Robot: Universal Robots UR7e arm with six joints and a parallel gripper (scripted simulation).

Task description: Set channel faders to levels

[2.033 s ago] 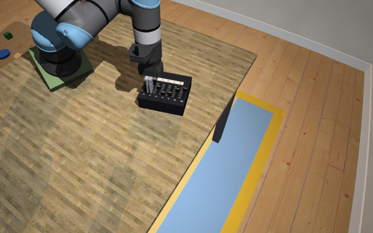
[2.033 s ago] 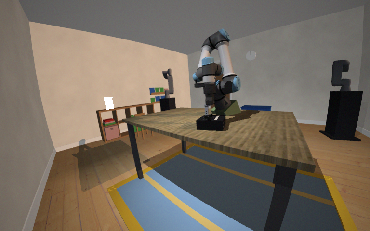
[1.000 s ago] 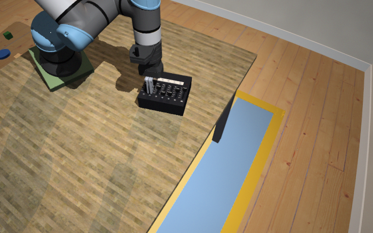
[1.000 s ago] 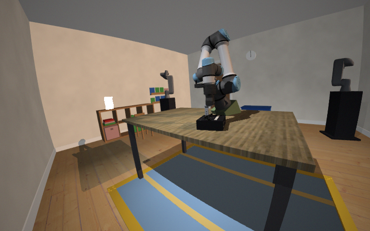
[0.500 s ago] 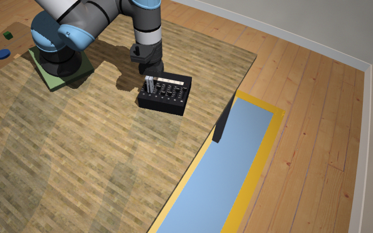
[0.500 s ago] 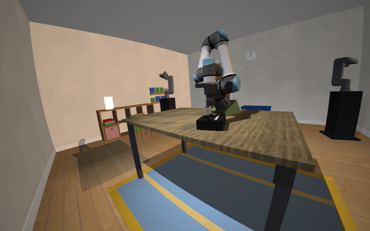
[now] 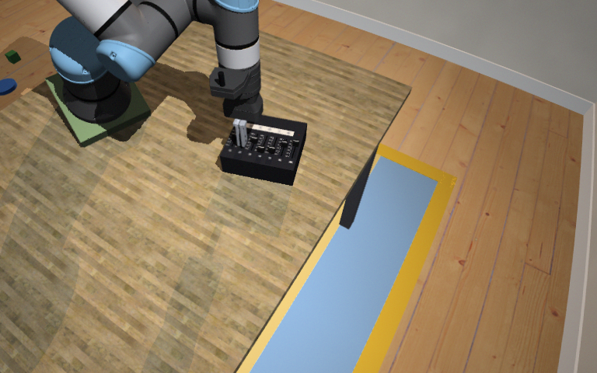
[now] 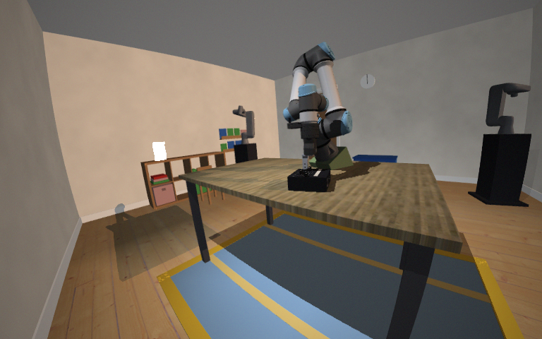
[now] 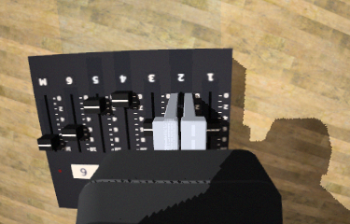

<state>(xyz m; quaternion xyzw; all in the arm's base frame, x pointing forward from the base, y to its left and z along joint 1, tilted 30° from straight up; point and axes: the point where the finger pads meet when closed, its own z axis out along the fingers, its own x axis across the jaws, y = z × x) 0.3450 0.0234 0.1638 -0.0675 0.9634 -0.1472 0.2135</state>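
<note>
Now: hand 7 cm short of the channel 5 fader cap and 1 cm above it. Also, from my hand: channel 6 fader cap (9 cm ahead, 3 cm to the left, 1 cm below); then master fader cap (11 cm ahead, 4 cm to the left, 1 cm below).
</note>
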